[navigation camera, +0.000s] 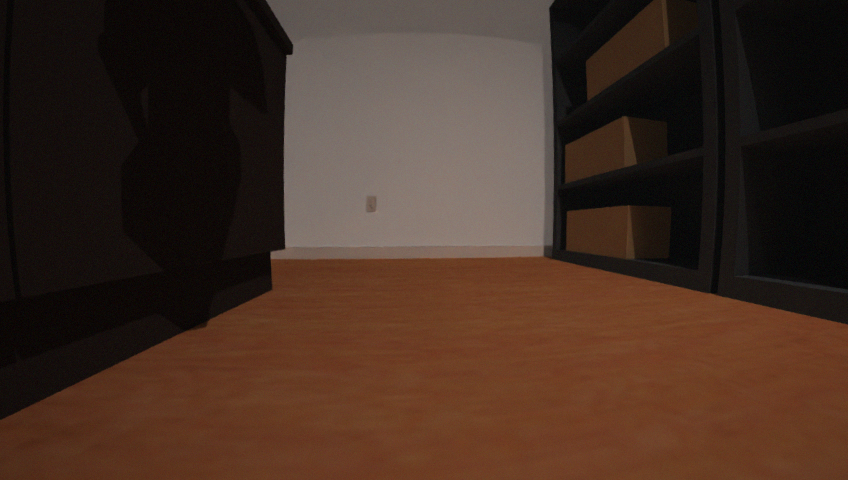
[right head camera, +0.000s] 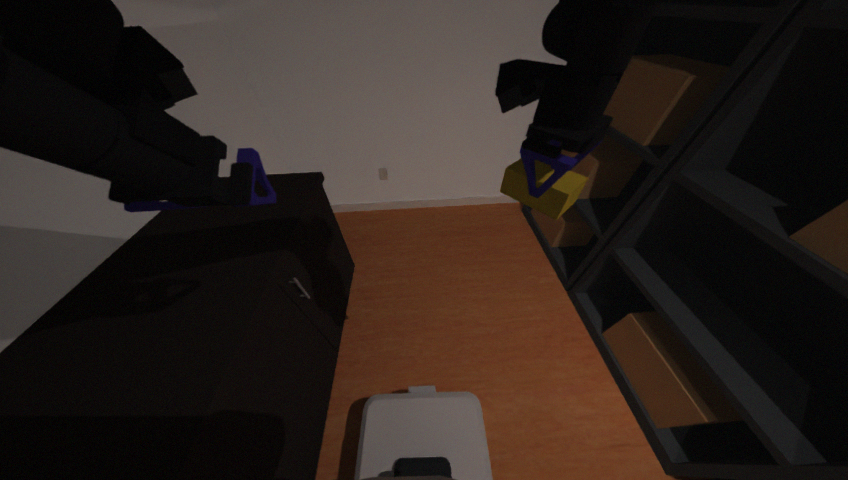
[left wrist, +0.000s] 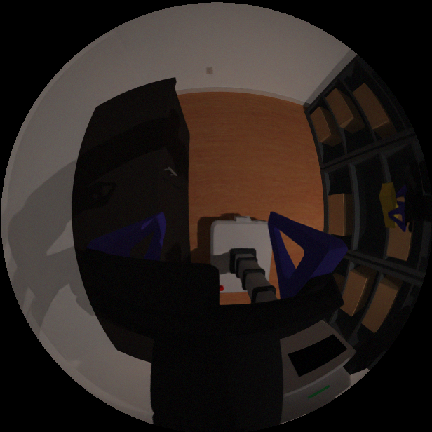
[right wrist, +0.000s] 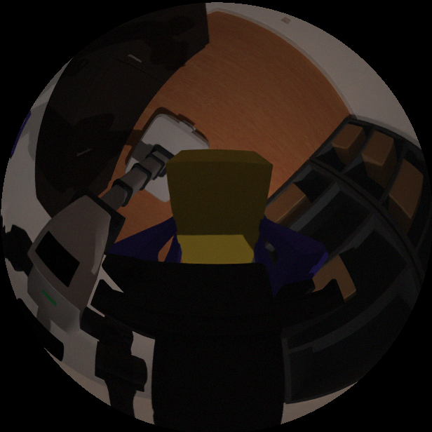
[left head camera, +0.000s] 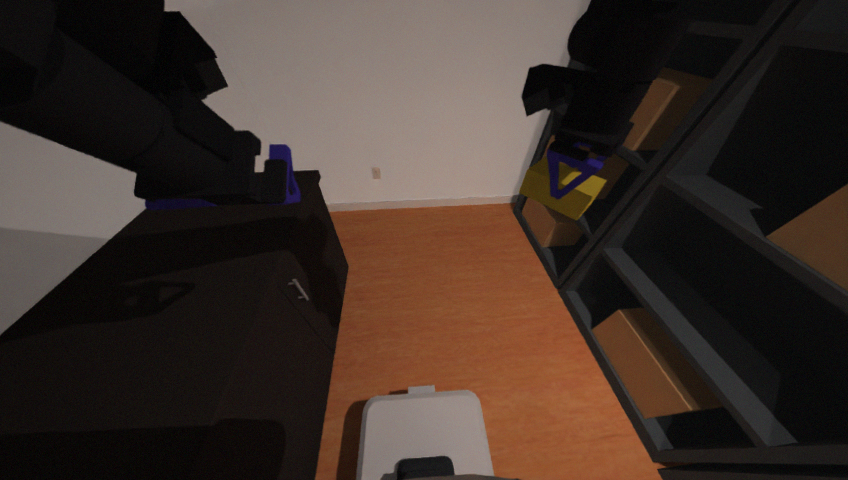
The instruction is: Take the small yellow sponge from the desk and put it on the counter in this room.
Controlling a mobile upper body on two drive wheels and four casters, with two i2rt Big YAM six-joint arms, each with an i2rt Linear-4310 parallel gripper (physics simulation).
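Frame: origin at the left arm's base, x ahead, y up, z right, level; centimetres.
Where they show: left gripper, fingertip midpoint: point(right head camera: 241, 200) point(left head camera: 263, 198); right gripper, fingertip midpoint: point(right head camera: 543, 187) point(left head camera: 562, 189).
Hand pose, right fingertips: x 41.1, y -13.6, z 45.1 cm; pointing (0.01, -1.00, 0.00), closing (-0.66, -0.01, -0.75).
Each offset is from my right fingertips to the top centre of the thing. "pt": to the spot under its first point. Level surfaces: height alone.
The yellow sponge @(dz -0.4, dx +0.4, dy +2.5 cm) point(left head camera: 550, 193) point(right head camera: 544, 193) point(left wrist: 387, 202) point(right wrist: 219, 195) is held between the fingers of my right gripper point(right wrist: 217, 217), which is shut on it, in the air in front of the shelves at the right. My left gripper point(left wrist: 216, 217) is open and empty, over the dark counter's side of the aisle. The long dark counter @(dy -36.4 cm) point(left head camera: 178, 356) point(right head camera: 178, 356) point(left wrist: 130, 135) point(right wrist: 100, 100) runs along the left in the head views, its side point(navigation camera: 59, 148) rising at the left in the navigation view. The desk does not show.
Dark shelf units @(pt dz +93.8, dx +0.3, dy -74.1 cm) point(left head camera: 696, 333) point(right head camera: 708, 333) point(navigation camera: 711, 178) with brown boxes @(pt dz +86.1, dx -4.3, dy -96.6 cm) point(left head camera: 648, 362) point(right head camera: 660, 368) point(navigation camera: 595, 231) line the right side, close to my right arm. A wooden floor aisle point(left head camera: 452, 309) point(navigation camera: 416, 356) lies between counter and shelves, ending at a pale wall point(left head camera: 416, 107) point(navigation camera: 416, 130).
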